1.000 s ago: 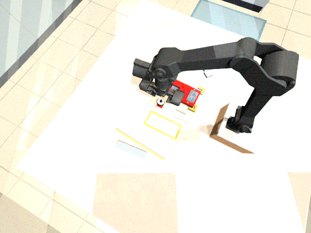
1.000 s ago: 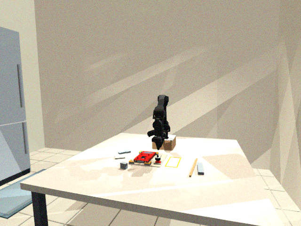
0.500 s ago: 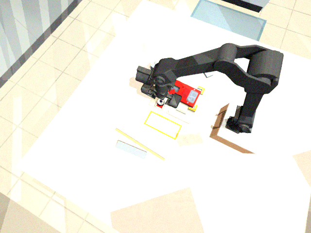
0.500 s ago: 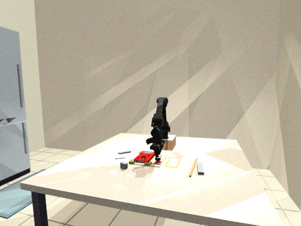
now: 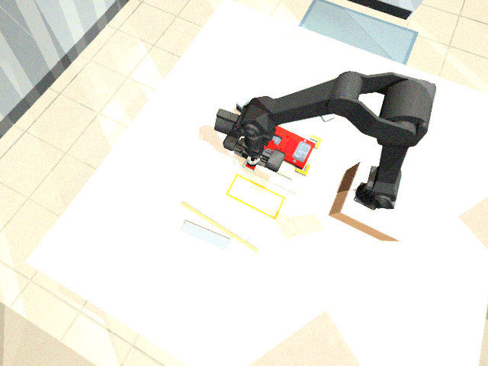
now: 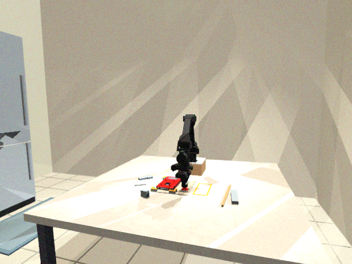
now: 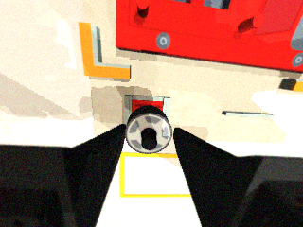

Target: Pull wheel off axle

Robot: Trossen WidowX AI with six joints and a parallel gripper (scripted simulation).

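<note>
Now: gripper tip right at the wheel. Also, from my gripper tip: wooden stick (250 mm to the left, 30 mm below, 10 mm behind); small grey cube (190 mm to the right, 150 mm ahead, 20 mm below).
</note>
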